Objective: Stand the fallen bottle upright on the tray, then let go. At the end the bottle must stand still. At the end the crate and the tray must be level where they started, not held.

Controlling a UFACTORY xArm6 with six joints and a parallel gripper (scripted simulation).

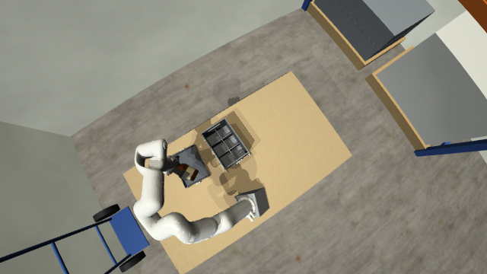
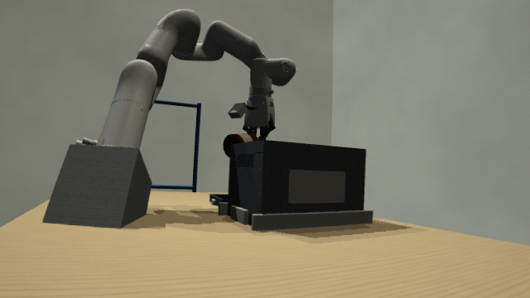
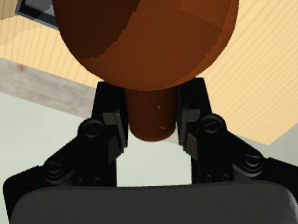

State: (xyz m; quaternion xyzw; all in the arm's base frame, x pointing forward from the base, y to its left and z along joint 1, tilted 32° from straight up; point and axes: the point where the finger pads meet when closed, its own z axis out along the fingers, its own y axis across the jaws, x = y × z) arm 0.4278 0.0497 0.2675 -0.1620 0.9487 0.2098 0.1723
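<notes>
The brown bottle is 5 cm behind my hand, 2 cm to the right of it and 1 cm below it. From my hand the other things lie so: dark tray: 19 cm below, 3 cm to the right, 2 cm behind; dark crate: 32 cm to the right, 12 cm below, 7 cm behind.
</notes>
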